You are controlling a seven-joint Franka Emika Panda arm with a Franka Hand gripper.
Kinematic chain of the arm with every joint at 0, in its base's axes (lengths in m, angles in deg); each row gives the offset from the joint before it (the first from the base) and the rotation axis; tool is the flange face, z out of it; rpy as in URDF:
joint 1: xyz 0 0 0.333 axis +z
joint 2: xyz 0 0 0 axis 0.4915 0.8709 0
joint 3: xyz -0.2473 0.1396 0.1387 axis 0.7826 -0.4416 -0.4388
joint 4: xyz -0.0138 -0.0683 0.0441 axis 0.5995 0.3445 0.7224
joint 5: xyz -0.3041 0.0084 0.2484 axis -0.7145 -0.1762 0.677
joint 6: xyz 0 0 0 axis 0.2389 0.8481 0.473
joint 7: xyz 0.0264 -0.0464 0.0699 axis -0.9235 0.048 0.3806
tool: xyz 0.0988 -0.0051 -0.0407 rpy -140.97 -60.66 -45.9
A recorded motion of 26 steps. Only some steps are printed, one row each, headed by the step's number.
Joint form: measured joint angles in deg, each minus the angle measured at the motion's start. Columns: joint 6, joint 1, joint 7, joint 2, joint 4, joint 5, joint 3.
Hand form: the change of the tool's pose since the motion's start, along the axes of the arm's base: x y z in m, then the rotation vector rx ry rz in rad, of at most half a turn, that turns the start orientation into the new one. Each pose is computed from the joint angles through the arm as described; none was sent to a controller.
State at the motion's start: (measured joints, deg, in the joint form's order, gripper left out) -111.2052 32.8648 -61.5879 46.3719 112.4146 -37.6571 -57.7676
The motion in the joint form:
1: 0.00 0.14 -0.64 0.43 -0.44 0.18 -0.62
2: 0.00 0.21 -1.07 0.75 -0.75 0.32 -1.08
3: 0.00 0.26 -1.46 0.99 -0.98 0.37 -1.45
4: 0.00 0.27 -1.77 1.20 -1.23 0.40 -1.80
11: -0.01 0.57 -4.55 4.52 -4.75 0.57 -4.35
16: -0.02 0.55 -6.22 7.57 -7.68 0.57 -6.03
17: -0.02 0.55 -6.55 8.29 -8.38 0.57 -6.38
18: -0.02 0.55 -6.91 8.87 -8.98 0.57 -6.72
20: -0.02 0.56 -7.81 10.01 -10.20 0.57 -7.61
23: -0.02 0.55 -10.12 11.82 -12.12 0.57 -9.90
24: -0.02 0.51 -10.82 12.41 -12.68 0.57 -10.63
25: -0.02 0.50 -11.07 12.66 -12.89 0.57 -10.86
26: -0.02 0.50 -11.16 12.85 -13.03 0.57 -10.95
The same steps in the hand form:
1: 0.0017 0.0057 0.0001 0.0000 -0.0001 -0.0004
2: 0.0029 0.0097 0.0000 0.0002 0.0002 -0.0005
3: 0.0037 0.0129 -0.0001 -0.0005 0.0004 -0.0008
4: 0.0047 0.0157 0.0002 -0.0011 -0.0003 -0.0004
11: 0.0202 0.0406 0.0013 -0.0006 -0.0035 -0.0007
16: 0.0335 0.0574 -0.0007 0.0027 -0.0008 0.0003
17: 0.0366 0.0611 -0.0012 0.0040 -0.0001 0.0009
18: 0.0392 0.0647 -0.0014 0.0053 -0.0002 0.0008
20: 0.0438 0.0737 -0.0016 0.0079 -0.0010 0.0012
23: 0.0486 0.0951 -0.0023 0.0124 -0.0015 0.0014
24: 0.0498 0.1016 -0.0031 0.0140 -0.0004 0.0014
25: 0.0503 0.1037 -0.0036 0.0147 0.0005 0.0009
26: 0.0508 0.1047 -0.0041 0.0152 0.0015 0.0009

